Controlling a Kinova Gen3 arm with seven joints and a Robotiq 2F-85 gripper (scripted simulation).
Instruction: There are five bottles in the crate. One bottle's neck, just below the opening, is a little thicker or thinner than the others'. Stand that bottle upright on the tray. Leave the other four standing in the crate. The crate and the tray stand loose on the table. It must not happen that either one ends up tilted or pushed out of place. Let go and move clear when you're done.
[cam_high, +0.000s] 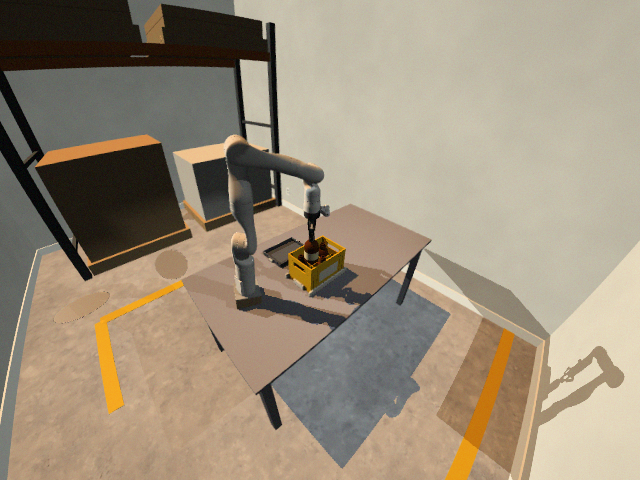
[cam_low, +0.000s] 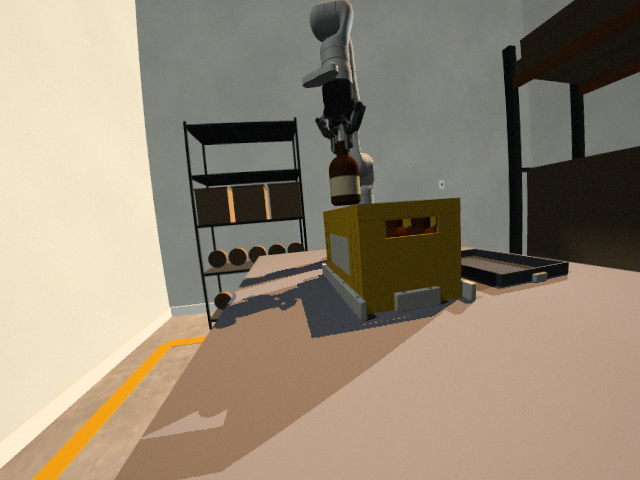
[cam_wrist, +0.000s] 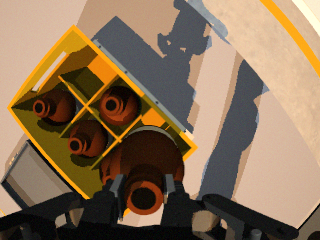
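Now: the brown bottle 70 mm below my hand. Round my hand: dark tray (330 mm to the left, 320 mm below, 80 mm ahead); yellow crate (250 mm below, 90 mm ahead, 40 mm to the left).
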